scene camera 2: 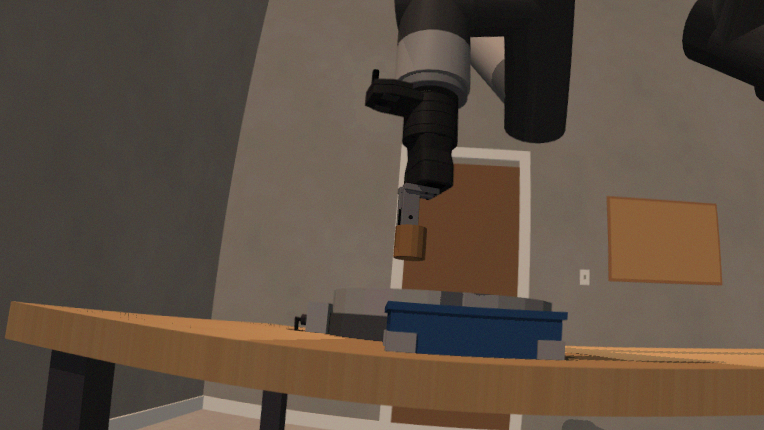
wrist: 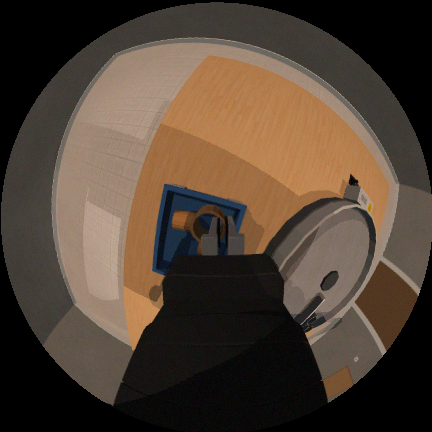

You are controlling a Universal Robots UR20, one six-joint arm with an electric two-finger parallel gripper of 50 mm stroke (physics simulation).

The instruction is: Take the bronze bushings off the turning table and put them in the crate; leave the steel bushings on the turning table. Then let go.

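Frame: origin at the arm's base, x up, y left, z back, level; metres.
Seen in the pictures: gripper, fingertip midpoint: (scene camera 2: 406, 236) (wrist: 222, 225).
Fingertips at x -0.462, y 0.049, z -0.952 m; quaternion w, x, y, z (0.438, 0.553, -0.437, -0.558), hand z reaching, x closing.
Observation:
Offsets run from my fingertips to a thing's middle.
My gripper (scene camera 2: 408, 223) (wrist: 222, 225) is shut on the wall of a bronze bushing {dx -0.011, dy +0.015, dz +0.004 m} (scene camera 2: 410, 243) (wrist: 194, 227), which hangs upright below the fingertips. In scene camera 2 it is well above the rim height of the blue crate {dx -0.113, dy +0.040, dz +0.073 m} (scene camera 2: 481, 335) (wrist: 159, 232), towards the crate's left end; in the wrist view it overlaps the crate. Another bronze bushing {dx -0.114, dy +0.066, dz +0.041 m} (wrist: 181, 220) lies on its side in the crate. A bit of bronze also shows below the held ring, mostly hidden by it and the fingers. The turning table (scene camera 2: 368, 300) (wrist: 347, 245) stands beside the crate. Steel bushings cannot be made out clearly.
The crate and turning table stand on a wooden table (scene camera 2: 213, 344) (wrist: 240, 110). A dark hub {dx -0.081, dy -0.326, dz +0.117 m} (wrist: 329, 280) and a bar stand on the turning table; small dark shapes near its edge are partly hidden by my gripper body. Grey blocks (scene camera 2: 399, 341) (scene camera 2: 550, 349) stand at the crate's front corners.

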